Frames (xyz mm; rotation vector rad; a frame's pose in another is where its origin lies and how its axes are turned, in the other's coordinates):
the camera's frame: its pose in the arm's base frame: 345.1 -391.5 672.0 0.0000 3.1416 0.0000
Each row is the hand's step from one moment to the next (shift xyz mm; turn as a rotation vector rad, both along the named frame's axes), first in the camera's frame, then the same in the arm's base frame.
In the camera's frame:
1: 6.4 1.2 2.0 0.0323 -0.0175 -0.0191
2: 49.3 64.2 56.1 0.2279 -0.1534 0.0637
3: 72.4 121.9 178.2 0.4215 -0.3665 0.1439
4: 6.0 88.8 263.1 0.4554 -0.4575 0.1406
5: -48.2 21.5 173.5 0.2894 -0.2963 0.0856
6: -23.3 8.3 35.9 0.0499 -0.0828 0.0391
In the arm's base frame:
1: -6.4 1.2 -2.0 -0.0323 -0.0175 0.0191
2: -49.3 64.2 -56.1 -0.2279 -0.1534 -0.0637
3: -72.4 121.9 -178.2 -0.4215 -0.3665 -0.1439
4: -6.0 88.8 -263.1 -0.4554 -0.4575 -0.1406
5: 48.2 21.5 -173.5 -0.2894 -0.2963 -0.0856
6: 23.3 8.3 -35.9 -0.0499 -0.0828 -0.0391

